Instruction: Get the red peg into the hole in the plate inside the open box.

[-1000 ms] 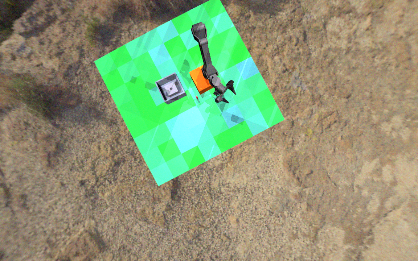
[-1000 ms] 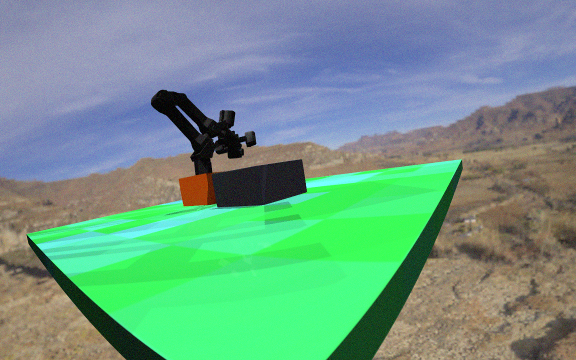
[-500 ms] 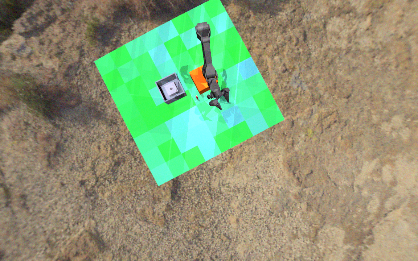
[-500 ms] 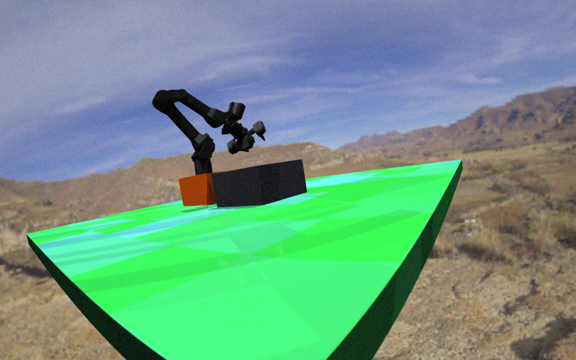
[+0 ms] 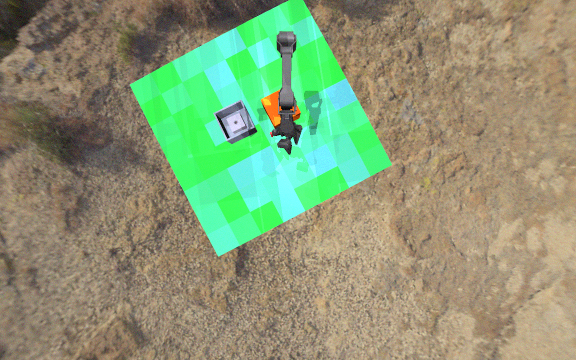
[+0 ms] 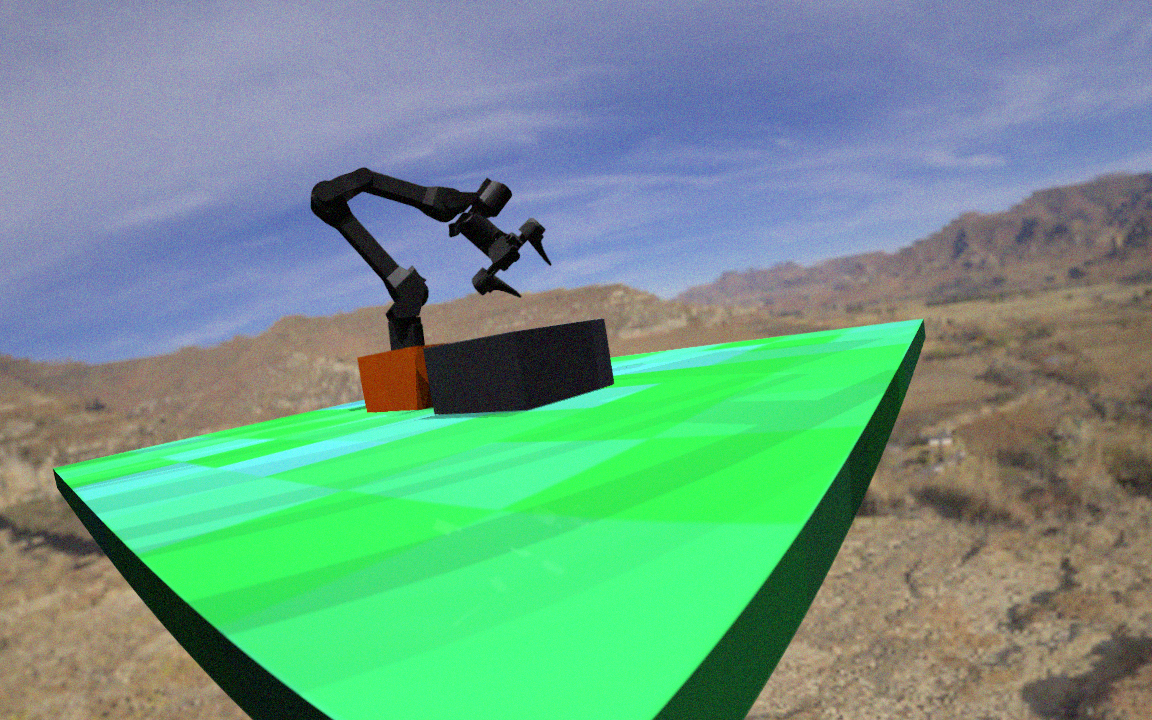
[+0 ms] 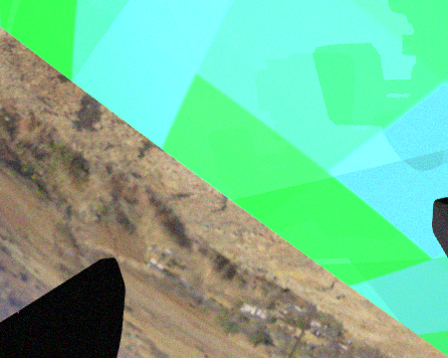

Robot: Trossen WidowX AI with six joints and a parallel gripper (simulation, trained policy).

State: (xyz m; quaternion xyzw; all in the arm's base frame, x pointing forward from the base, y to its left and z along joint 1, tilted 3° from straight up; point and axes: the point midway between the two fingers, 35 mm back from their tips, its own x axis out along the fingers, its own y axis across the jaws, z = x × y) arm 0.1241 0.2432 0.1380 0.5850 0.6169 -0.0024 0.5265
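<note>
The red peg is 4 cm ahead of my gripper tip, 18 cm to the right of it and 16 cm below it. From my gripper tip the other things lie so: plate 19 cm ahead, 36 cm to the right, 16 cm below; grey box 19 cm ahead, 36 cm to the right, 18 cm below.
</note>
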